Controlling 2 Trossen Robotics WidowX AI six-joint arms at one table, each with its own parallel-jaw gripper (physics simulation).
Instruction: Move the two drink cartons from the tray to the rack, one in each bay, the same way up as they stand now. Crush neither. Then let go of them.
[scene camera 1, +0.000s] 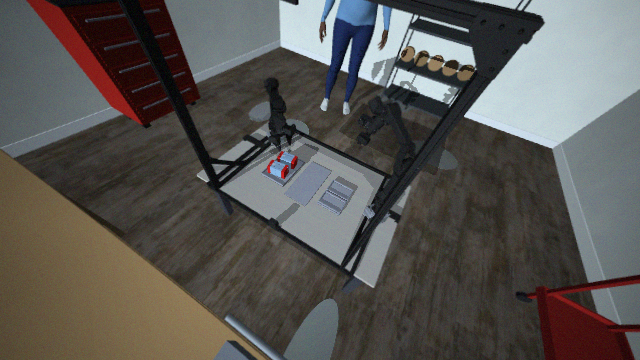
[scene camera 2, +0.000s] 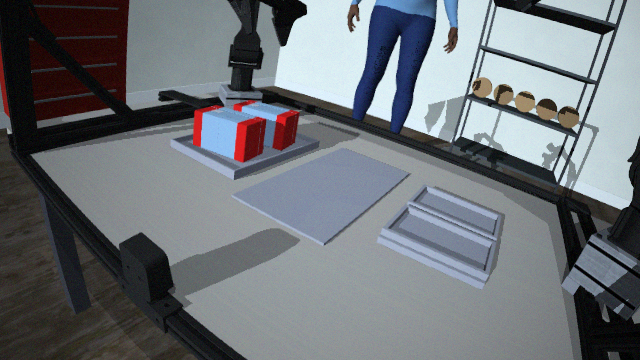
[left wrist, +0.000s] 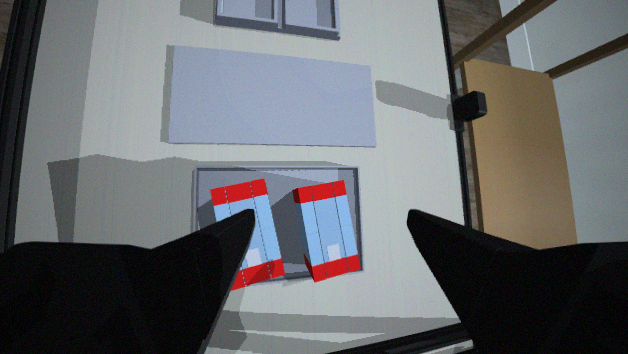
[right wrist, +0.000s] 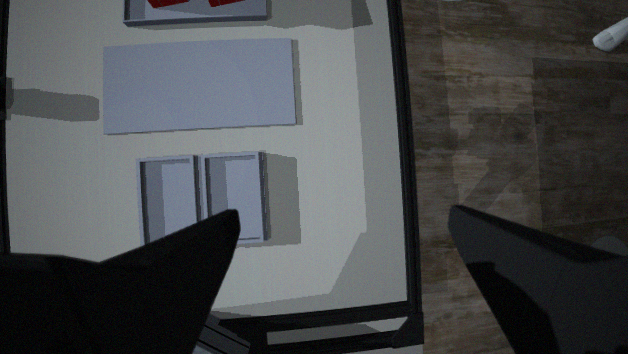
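Note:
The near carton and far carton are light blue with red ends. They rest side by side, apart, long axes level, in the grey tray. The rack has two empty bays. My left gripper is open above the tray's far side; one finger hides part of the far carton in the left wrist view. My right gripper is open, high beyond the table's far edge.
A flat grey plate lies between tray and rack. A black frame surrounds the table, with a black block on the near rail. A person stands beyond the far edge.

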